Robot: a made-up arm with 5 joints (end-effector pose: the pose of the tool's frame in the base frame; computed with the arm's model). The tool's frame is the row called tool.
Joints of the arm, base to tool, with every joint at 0 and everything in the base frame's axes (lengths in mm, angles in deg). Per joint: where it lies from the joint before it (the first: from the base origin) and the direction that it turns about. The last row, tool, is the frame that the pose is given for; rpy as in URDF.
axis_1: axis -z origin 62 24 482
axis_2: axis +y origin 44 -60 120
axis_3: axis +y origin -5 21 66
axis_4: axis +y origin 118 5 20
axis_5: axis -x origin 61 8 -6
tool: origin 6 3 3 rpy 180 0 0
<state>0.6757 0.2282 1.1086 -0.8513 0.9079</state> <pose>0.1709 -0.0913 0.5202 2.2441 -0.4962 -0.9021</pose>
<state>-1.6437 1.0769 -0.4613 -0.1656 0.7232</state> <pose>0.0644 0.2903 0.5516 1.4324 1.8358 0.2811</pose>
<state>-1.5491 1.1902 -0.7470 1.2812 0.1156</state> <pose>0.0891 0.2285 0.5329 1.0235 1.1463 -1.2166</pose>
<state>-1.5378 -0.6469 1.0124 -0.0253 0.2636</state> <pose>0.0902 0.2026 0.6021 1.9095 1.9336 -0.0849</pose>
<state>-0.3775 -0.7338 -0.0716 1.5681 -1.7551</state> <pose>0.1745 0.0369 0.6977 -1.4418 0.3849 0.8328</pose>
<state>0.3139 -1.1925 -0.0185 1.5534 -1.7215</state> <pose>0.1153 -0.0242 0.7134 -1.3396 0.4973 -0.0155</pose>
